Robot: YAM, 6 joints.
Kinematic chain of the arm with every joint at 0, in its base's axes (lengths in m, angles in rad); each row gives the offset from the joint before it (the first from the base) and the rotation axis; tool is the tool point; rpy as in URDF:
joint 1: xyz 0 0 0.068 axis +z
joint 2: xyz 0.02 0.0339 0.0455 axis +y
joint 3: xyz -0.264 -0.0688 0 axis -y
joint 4: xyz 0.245 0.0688 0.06 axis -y
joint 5: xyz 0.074 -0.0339 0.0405 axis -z
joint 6: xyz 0.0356 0 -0.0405 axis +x
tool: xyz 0 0 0 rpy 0 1.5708 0
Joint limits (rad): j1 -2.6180..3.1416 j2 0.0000..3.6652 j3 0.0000..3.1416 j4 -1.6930..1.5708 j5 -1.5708..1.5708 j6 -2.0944..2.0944
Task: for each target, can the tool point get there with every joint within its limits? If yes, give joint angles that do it. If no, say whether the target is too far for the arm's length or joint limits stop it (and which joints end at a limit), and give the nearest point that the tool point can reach.
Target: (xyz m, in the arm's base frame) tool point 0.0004 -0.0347 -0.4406
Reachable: no: joint limits stop it (at a limit: joint 2) | nearest point 0.0010 -0.0850 -0.3413 | short by 0.111 m
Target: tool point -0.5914 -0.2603 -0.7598
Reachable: no: too far | nearest point -0.3646 -0.2049 -0.3378 | short by 0.482 m
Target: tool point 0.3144 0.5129 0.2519
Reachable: yes | joints 0.9636 2.8207 2.7083 0.3924 -1.3119 0.9838
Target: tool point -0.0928 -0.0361 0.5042
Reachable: yes | joints 0.7204 0.3727 1.1193 0.9047 -1.2744 -1.7422
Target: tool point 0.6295 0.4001 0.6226
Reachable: no: too far | nearest point 0.4493 0.2856 0.4729 | short by 0.261 m
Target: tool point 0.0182 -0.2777 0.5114
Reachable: yes | joints -1.3942 1.4257 1.8157 -0.5208 1.0483 1.3611
